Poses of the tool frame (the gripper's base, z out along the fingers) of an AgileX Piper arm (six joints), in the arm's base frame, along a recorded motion.
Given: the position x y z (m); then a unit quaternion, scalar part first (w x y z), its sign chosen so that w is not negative.
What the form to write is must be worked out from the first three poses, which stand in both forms.
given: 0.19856, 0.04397, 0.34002, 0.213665, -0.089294, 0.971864, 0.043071
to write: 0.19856, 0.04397, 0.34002, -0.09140, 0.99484, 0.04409, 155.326
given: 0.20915, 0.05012, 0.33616, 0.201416, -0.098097, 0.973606, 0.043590
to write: 0.20915, 0.05012, 0.33616, -0.10015, 0.99398, 0.04450, 156.760
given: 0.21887, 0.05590, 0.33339, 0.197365, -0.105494, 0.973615, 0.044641
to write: 0.21887, 0.05590, 0.33339, -0.10761, 0.99315, 0.04554, 157.234
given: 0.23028, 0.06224, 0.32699, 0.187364, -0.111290, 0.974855, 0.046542
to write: 0.23028, 0.06224, 0.32699, -0.11330, 0.99243, 0.04738, 158.402
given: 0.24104, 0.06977, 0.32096, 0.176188, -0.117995, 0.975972, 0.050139
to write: 0.24104, 0.06977, 0.32096, -0.11987, 0.99148, 0.05094, 159.704
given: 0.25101, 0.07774, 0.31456, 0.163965, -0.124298, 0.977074, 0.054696
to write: 0.25101, 0.07774, 0.31456, -0.12600, 0.99048, 0.05545, 161.126
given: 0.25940, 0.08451, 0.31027, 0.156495, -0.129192, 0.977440, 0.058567
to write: 0.25940, 0.08451, 0.31027, -0.13080, 0.98963, 0.05930, 161.993
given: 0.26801, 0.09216, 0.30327, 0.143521, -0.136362, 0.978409, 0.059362
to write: 0.26801, 0.09216, 0.30327, -0.13779, 0.98864, 0.05998, 163.497
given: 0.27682, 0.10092, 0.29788, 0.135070, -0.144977, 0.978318, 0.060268
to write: 0.27682, 0.10092, 0.29788, -0.14632, 0.98737, 0.06083, 164.475
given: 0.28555, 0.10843, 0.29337, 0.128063, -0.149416, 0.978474, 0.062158
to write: 0.28555, 0.10843, 0.29337, -0.15066, 0.98660, 0.06267, 165.285
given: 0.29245, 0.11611, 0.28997, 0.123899, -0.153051, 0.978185, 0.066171
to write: 0.29245, 0.11611, 0.28997, -0.15424, 0.98578, 0.06668, 165.766
